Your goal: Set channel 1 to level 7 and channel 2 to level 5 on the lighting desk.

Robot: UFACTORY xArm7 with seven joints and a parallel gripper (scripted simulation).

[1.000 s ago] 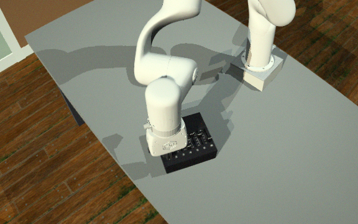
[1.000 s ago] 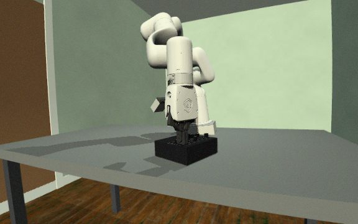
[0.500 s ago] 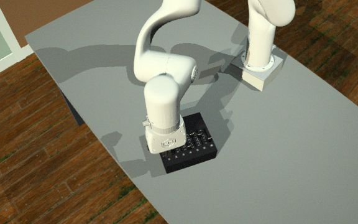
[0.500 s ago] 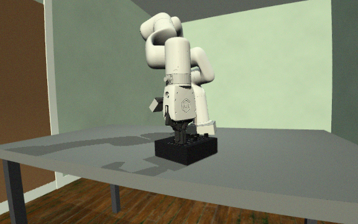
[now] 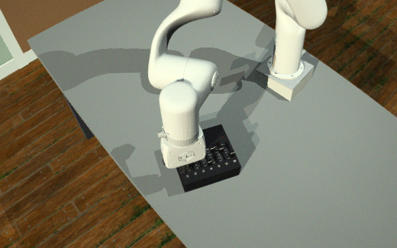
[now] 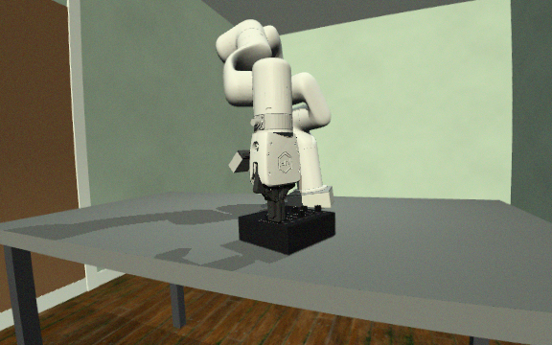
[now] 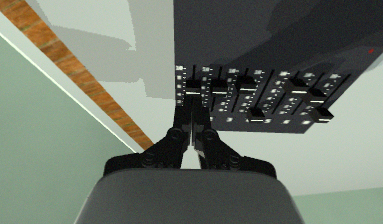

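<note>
Now: the channel 1 fader cap 20 mm to the right of my hand, 10 mm below it and 10 mm behind it. Round my hand: channel 3 fader cap: 50 mm behind, 10 mm to the right, 10 mm below; then channel 2 fader cap: 30 mm behind, 10 mm to the right, 10 mm below; then channel 4 fader cap: 60 mm behind, 30 mm to the left, 10 mm below.
</note>
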